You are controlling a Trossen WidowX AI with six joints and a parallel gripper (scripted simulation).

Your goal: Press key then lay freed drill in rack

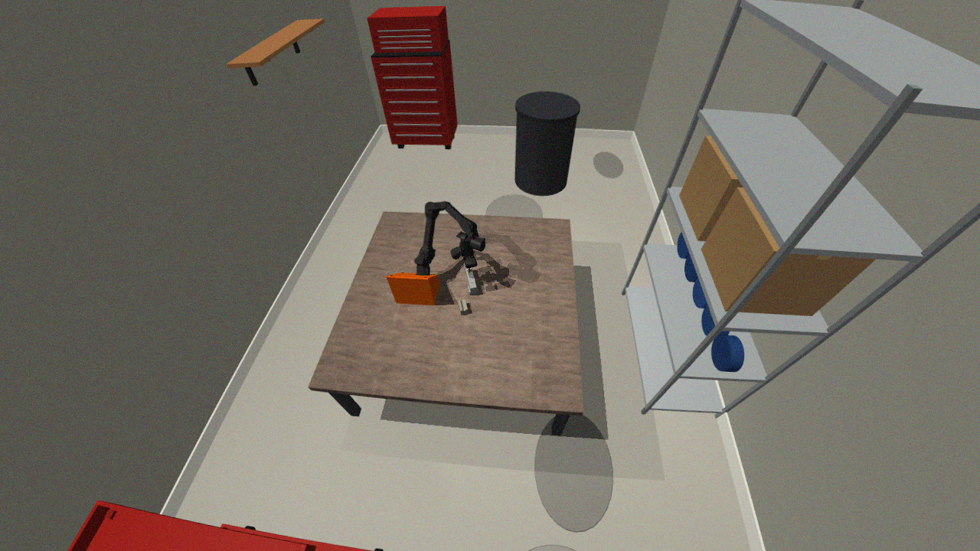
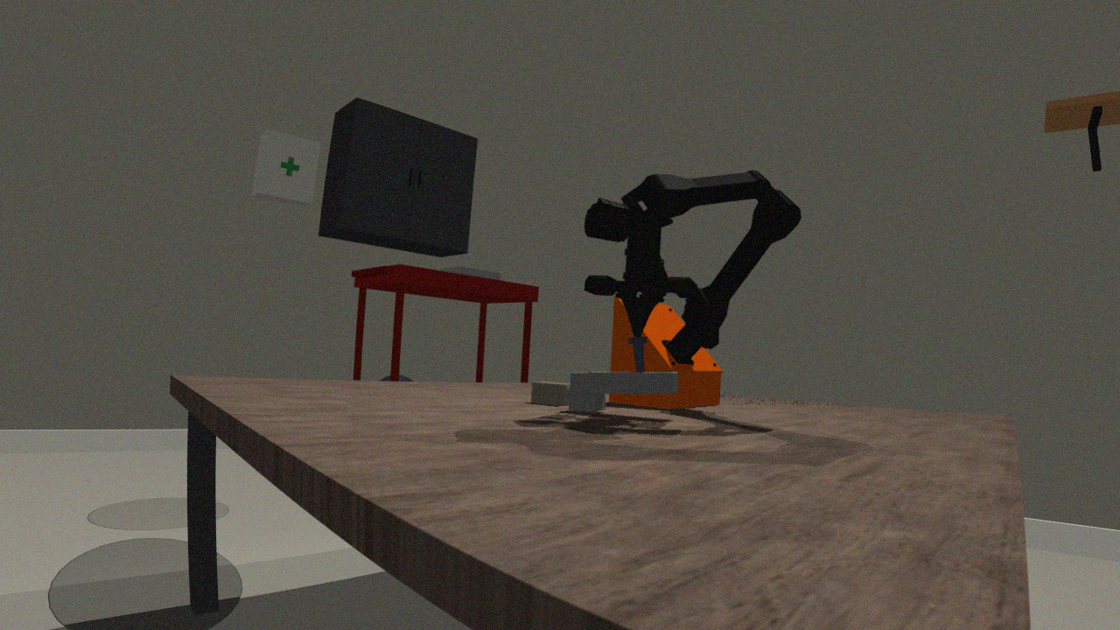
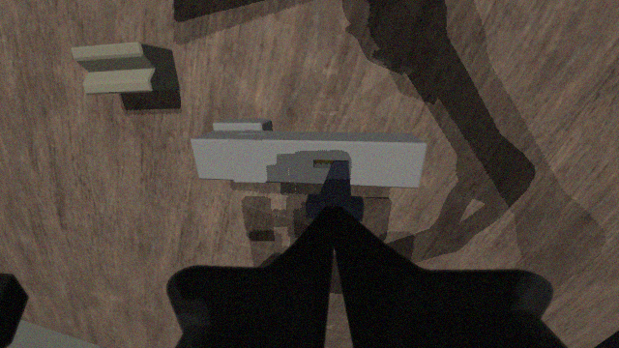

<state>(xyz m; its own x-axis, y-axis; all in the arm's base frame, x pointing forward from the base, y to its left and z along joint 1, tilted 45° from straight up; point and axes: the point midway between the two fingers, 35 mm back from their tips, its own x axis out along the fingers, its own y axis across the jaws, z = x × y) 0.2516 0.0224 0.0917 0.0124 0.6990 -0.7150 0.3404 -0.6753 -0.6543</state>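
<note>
The dark T-shaped key lies 30 mm below my gripper tip. Also, from my gripper tip: grey block fixture 90 mm below, 30 mm to the right; yellow drill 80 mm below, 50 mm to the right, 10 mm ahead.
</note>
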